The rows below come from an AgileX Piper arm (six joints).
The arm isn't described. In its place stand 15 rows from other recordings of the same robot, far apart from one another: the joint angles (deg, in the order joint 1, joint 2, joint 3, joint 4, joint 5, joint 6), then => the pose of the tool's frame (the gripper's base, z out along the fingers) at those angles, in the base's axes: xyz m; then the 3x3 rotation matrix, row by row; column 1 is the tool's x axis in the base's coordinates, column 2 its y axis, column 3 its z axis.
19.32 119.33 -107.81 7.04 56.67 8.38 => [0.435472 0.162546 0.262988], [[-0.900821 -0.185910 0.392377], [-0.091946 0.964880 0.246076], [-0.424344 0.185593 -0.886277]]
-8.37 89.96 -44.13 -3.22 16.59 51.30 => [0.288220 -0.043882 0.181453], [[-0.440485 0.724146 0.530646], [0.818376 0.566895 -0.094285], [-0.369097 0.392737 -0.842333]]
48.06 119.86 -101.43 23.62 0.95 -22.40 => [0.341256 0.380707 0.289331], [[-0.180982 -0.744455 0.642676], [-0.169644 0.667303 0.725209], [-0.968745 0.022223 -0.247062]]
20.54 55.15 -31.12 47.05 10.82 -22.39 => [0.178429 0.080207 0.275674], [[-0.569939 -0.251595 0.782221], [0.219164 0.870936 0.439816], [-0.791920 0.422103 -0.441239]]
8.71 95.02 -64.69 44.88 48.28 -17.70 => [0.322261 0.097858 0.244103], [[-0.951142 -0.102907 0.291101], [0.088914 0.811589 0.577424], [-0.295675 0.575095 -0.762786]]
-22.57 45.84 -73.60 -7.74 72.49 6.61 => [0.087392 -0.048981 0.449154], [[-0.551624 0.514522 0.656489], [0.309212 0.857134 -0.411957], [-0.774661 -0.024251 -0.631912]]
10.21 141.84 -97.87 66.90 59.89 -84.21 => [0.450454 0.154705 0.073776], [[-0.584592 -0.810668 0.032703], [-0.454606 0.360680 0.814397], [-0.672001 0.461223 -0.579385]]
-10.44 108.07 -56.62 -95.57 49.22 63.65 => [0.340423 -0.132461 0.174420], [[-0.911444 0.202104 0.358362], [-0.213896 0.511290 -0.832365], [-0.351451 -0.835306 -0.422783]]
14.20 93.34 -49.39 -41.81 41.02 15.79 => [0.290157 0.032349 0.184341], [[-0.847529 -0.372597 0.377976], [-0.504503 0.786740 -0.355693], [-0.164838 -0.492150 -0.854761]]
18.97 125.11 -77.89 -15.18 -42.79 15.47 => [0.452471 0.172650 0.178880], [[-0.043175 -0.486245 0.872755], [0.061536 0.870617 0.488098], [-0.997171 0.074779 -0.007667]]
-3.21 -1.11 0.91 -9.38 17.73 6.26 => [0.053092 -0.007501 0.181364], [[-0.217534 0.094267 0.971490], [-0.034606 0.993955 -0.104196], [-0.975439 -0.056285 -0.212957]]
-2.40 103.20 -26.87 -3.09 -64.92 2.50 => [0.293410 -0.007851 0.148395], [[-0.112275 -0.004316 0.993668], [0.025452 0.999650 0.007218], [-0.993351 0.026102 -0.112126]]
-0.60 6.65 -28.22 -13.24 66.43 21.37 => [0.007070 -0.019178 0.269522], [[-0.561144 0.340504 0.754437], [0.275309 0.936351 -0.217835], [-0.780591 0.085466 -0.619171]]
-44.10 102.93 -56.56 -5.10 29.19 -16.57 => [0.237053 -0.235214 0.154678], [[-0.884916 0.415867 0.209710], [0.358411 0.895578 -0.263594], [-0.297431 -0.158097 -0.941563]]
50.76 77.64 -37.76 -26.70 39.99 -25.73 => [0.161321 0.155978 0.199018], [[0.087656 -0.906274 0.413502], [-0.996042 -0.073616 0.049800], [-0.014692 -0.416231 -0.909140]]
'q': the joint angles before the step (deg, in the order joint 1, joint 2, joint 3, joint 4, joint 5, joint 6). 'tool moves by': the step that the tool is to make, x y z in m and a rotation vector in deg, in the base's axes. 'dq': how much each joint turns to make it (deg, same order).
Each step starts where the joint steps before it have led.
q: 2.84 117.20 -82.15 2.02 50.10 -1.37
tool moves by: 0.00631 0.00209 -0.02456 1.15 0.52 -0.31
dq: 0.00 3.55 0.00 1.61 -3.07 -0.67
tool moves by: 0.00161 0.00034 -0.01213 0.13 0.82 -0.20
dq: 0.01 1.71 0.00 0.24 -0.90 0.02
